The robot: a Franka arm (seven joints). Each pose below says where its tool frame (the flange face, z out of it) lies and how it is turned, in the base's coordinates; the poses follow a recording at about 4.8 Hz.
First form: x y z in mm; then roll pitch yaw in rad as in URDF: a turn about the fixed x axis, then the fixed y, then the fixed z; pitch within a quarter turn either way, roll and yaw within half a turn.
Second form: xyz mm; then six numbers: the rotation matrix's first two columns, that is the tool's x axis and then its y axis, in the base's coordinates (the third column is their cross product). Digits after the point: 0 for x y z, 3 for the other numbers.
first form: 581 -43 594 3.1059 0.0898 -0.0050
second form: 581 -43 594 0.996 -0.005 -0.090 -0.002 -0.999 0.036
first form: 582 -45 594 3.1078 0.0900 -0.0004
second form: 582 -45 594 0.996 0.000 -0.090 0.003 -0.999 0.034
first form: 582 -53 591 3.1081 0.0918 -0.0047
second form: 582 -53 591 0.996 -0.005 -0.092 -0.002 -0.999 0.033
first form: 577 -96 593 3.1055 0.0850 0.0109
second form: 577 -96 593 0.996 0.011 -0.085 0.014 -0.999 0.036
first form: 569 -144 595 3.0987 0.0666 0.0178
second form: 569 -144 595 0.998 0.018 -0.067 0.021 -0.999 0.043
